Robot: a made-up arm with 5 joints. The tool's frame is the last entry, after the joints.
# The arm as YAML. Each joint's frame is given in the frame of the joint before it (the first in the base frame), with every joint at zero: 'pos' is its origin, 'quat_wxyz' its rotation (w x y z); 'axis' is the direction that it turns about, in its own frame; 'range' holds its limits. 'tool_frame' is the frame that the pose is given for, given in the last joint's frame.
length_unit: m
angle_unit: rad
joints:
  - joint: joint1
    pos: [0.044, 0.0, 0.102]
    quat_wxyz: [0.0, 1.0, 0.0, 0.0]
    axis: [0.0, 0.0, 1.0]
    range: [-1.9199, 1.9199]
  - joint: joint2
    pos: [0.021, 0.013, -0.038]
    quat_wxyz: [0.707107, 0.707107, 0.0, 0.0]
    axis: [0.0, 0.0, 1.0]
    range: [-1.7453, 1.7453]
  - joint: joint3
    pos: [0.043, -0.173, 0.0]
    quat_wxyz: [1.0, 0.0, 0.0, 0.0]
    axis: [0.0, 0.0, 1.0]
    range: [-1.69, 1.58]
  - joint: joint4
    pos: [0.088, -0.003, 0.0]
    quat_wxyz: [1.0, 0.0, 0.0, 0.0]
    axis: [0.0, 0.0, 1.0]
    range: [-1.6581, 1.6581]
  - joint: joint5
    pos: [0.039, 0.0, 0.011]
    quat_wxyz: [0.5, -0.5, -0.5, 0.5]
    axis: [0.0, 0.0, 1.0]
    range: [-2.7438, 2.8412]
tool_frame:
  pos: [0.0, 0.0, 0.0]
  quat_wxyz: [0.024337, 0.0, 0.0, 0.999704]
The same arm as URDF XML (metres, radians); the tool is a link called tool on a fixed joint. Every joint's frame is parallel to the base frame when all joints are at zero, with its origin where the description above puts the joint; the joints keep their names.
<robot name="arm">
<joint name="joint1" type="revolute"><parent link="base_link"/><child link="link1"/><origin xyz="0.044 0 0.102"/><axis xyz="0 0 -1"/><limit lower="-1.9199" upper="1.9199"/></joint>
<joint name="joint2" type="revolute"><parent link="link1"/><child link="link2"/><origin xyz="0.021 -0.013 0.038"/><axis xyz="0 1 0"/><limit lower="-1.7453" upper="1.7453"/></joint>
<joint name="joint3" type="revolute"><parent link="link2"/><child link="link3"/><origin xyz="0.043 0 0.173"/><axis xyz="0 1 0"/><limit lower="-1.69" upper="1.58"/></joint>
<joint name="joint4" type="revolute"><parent link="link3"/><child link="link4"/><origin xyz="0.088 0 0.003"/><axis xyz="0 1 0"/><limit lower="-1.6581" upper="1.6581"/></joint>
<joint name="joint5" type="revolute"><parent link="link4"/><child link="link5"/><origin xyz="0.039 0.011 0"/><axis xyz="-1 0 0"/><limit lower="-2.7438" upper="2.8412"/></joint>
<joint name="tool_joint" type="fixed"><parent link="link5"/><child link="tool"/><origin xyz="0 0 0" rpy="1.5708 -1.5221 -1.5708"/></joint>
<link name="base_link"/>
<link name="link1"/>
<link name="link2"/>
<link name="link3"/>
<link name="link4"/>
<link name="link5"/>
<link name="tool"/>
</robot>

